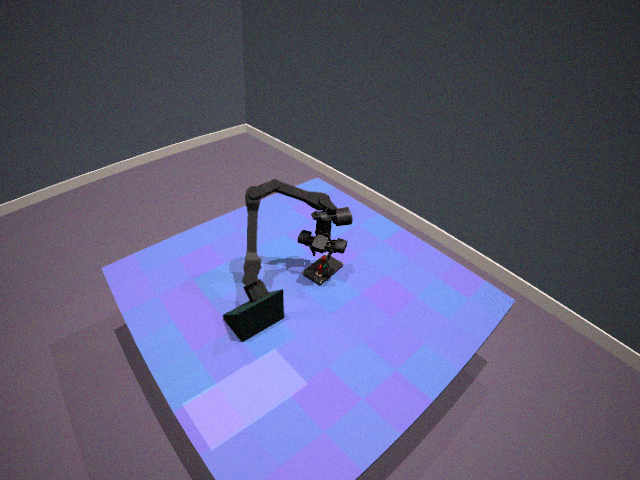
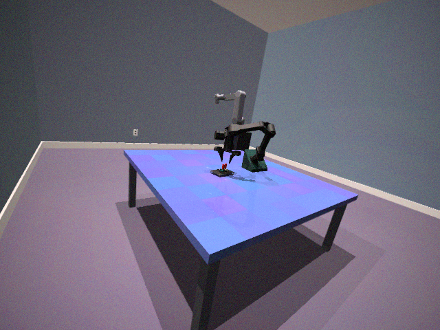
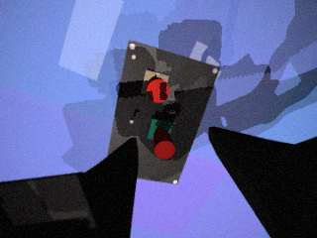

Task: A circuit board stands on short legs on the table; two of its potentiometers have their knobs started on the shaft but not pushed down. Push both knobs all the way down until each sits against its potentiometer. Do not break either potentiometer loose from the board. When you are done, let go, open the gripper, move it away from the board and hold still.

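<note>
Now: gripper tip 20 mm short of the red knob and 30 mm above it.
</note>
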